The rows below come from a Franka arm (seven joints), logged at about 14 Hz.
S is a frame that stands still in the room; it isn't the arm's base.
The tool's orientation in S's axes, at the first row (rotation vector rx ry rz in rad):
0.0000 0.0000 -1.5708
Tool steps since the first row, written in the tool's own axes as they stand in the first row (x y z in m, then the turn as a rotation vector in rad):
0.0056 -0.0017 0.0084 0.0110 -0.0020 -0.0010
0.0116 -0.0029 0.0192 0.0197 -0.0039 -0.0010
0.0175 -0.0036 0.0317 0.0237 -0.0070 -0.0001
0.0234 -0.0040 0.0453 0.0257 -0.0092 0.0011
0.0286 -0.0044 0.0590 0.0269 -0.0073 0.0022
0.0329 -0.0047 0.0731 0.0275 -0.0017 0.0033
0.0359 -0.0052 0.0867 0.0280 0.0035 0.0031
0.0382 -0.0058 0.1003 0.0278 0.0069 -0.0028
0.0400 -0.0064 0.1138 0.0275 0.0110 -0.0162
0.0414 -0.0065 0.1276 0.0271 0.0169 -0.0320
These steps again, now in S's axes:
-0.0017 -0.0056 0.0084 -0.0020 -0.0110 -0.0010
-0.0029 -0.0116 0.0192 -0.0039 -0.0197 -0.0010
-0.0036 -0.0175 0.0317 -0.0070 -0.0237 -0.0001
-0.0040 -0.0234 0.0453 -0.0092 -0.0257 0.0011
-0.0044 -0.0286 0.0590 -0.0073 -0.0269 0.0022
-0.0047 -0.0329 0.0731 -0.0017 -0.0275 0.0033
-0.0052 -0.0359 0.0867 0.0035 -0.0280 0.0031
-0.0058 -0.0382 0.1003 0.0069 -0.0278 -0.0028
-0.0064 -0.0400 0.1138 0.0110 -0.0275 -0.0162
-0.0065 -0.0414 0.1276 0.0169 -0.0271 -0.0320

